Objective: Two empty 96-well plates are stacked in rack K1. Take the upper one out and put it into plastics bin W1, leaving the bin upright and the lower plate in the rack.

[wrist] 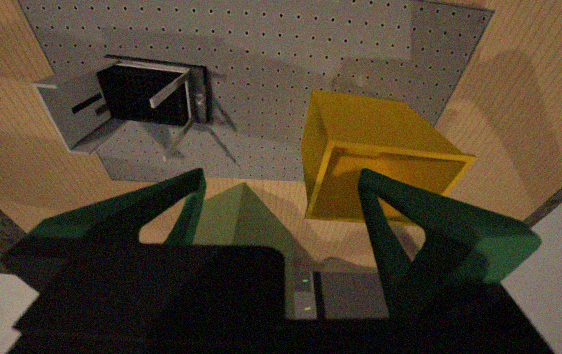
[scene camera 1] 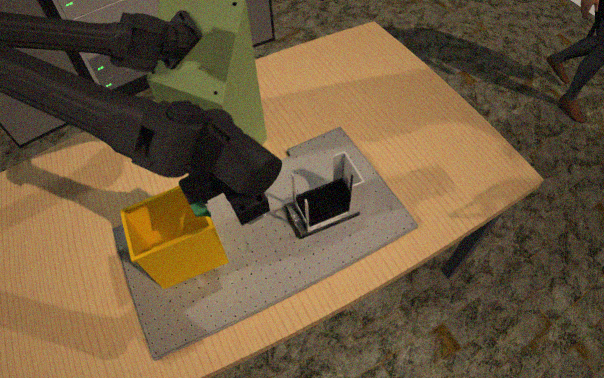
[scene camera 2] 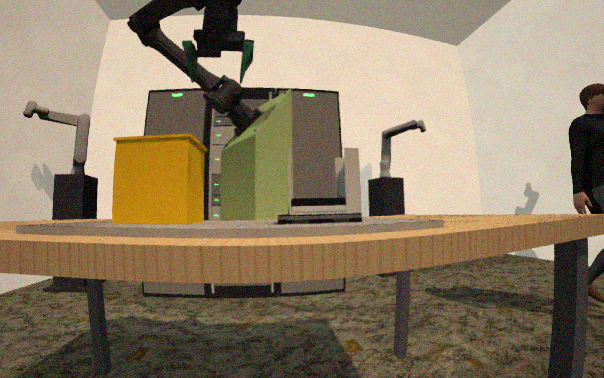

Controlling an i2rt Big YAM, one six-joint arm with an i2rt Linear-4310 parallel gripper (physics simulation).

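Where they show: gripper, fingertip midpoint: (wrist: pixel 281 177) (scene camera 2: pixel 216 81); arm's base at its link origin: (scene camera 1: pixel 178 40) (scene camera 2: pixel 249 123).
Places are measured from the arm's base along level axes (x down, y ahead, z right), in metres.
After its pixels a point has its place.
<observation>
Rack K1 (scene camera 1: pixel 327 223) (scene camera 2: pixel 353 180) @(x 0.265, y 0.469, z -0.141 m) (wrist: pixel 170 90) @(x 0.248, y 0.428, z -0.024 m) stands upright on the perforated board, with pale uprights around a black 96-well plate (scene camera 1: pixel 324 201) @(x 0.299, y 0.409, z -0.095 m) (scene camera 2: pixel 318 202) @(x 0.305, y 0.447, z -0.076 m) (wrist: pixel 145 95) @(x 0.304, y 0.412, z -0.098 m). In scene camera 2 one thin black band shows above the rack's pale lower bar; whether a second plate is below is hidden. Yellow plastics bin W1 (scene camera 1: pixel 185 260) @(x 0.254, y 0.354, z 0.249 m) (scene camera 2: pixel 150 180) @(x 0.257, y 0.355, z 0.247 m) (wrist: pixel 370 120) @(x 0.241, y 0.357, z 0.236 m) stands upright at the board's other end. No plate can be made out in the visible part of its inside; its bottom is partly hidden. My gripper (scene camera 2: pixel 217 81) @(x 0.066, y 0.417, z 0.120 m) (wrist: pixel 281 177) @(x 0.066, y 0.417, z 0.120 m) is open and empty, high above the board, between bin and rack.
The grey perforated board (scene camera 1: pixel 260 270) @(x 0.344, y 0.437, z 0.121 m) (scene camera 2: pixel 230 230) @(x 0.346, y 0.530, z 0.090 m) (wrist: pixel 270 75) @(x 0.344, y 0.405, z 0.100 m) lies on the wooden table (scene camera 1: pixel 400 130) @(x 0.357, y 0.340, z -0.451 m) (scene camera 2: pixel 350 240) @(x 0.357, y 0.622, z -0.043 m). A tall green block (scene camera 1: pixel 247 105) @(x 0.171, y 0.137, z -0.077 m) (scene camera 2: pixel 272 170) @(x 0.197, y 0.147, z -0.056 m) (wrist: pixel 220 225) @(x 0.243, y 0.154, z -0.039 m) stands behind the board and carries my arm's base. A person (scene camera 2: pixel 590 145) stands beyond the table at the right.
</observation>
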